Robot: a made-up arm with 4 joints.
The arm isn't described. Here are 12 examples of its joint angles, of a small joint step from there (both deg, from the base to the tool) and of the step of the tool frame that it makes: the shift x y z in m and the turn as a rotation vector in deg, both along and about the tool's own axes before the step.
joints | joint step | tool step
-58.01 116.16 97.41 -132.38 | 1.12 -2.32 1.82 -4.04 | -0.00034 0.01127 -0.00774 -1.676 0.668 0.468
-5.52 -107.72 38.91 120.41 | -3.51 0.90 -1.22 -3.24 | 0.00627 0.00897 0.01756 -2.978 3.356 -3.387
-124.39 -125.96 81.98 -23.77 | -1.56 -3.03 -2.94 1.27 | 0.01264 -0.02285 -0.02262 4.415 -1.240 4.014
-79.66 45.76 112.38 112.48 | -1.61 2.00 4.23 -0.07 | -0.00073 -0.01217 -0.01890 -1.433 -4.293 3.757
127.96 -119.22 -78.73 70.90 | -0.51 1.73 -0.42 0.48 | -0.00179 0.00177 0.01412 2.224 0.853 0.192
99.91 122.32 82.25 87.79 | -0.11 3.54 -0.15 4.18 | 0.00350 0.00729 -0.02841 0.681 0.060 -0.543
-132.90 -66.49 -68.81 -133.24 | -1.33 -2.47 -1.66 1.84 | -0.00732 -0.00398 0.01362 -0.652 -1.877 -2.232
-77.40 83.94 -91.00 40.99 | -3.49 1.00 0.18 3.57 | 0.00822 0.00993 -0.00330 4.574 -2.245 -2.901
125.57 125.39 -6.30 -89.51 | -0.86 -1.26 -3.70 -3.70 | -0.00879 0.00022 -0.00493 -3.392 -2.962 -1.388
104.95 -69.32 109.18 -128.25 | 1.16 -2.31 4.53 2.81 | 0.00809 0.01102 -0.00844 4.817 3.777 4.338
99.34 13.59 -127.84 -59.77 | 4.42 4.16 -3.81 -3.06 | -0.03983 -0.00515 -0.01714 -2.580 -7.236 -2.803
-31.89 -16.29 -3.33 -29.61 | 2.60 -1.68 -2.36 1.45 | -0.01074 -0.00686 -0.02002 3.795 -2.407 0.492
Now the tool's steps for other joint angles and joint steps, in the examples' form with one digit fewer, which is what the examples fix.
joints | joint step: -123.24 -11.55 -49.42 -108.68 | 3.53 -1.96 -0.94 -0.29
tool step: -0.0336 0.0151 0.0008 0.43 1.09 -3.75
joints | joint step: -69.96 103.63 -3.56 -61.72 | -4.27 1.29 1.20 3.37
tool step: 0.0019 0.0059 0.0044 4.49 5.24 -1.60
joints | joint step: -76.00 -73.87 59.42 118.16 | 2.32 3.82 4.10 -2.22
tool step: 0.0304 -0.0182 -0.0329 -5.23 -6.73 0.68
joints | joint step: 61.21 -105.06 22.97 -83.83 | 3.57 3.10 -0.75 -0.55
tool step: 0.0165 -0.0105 0.0336 -2.51 2.97 2.25
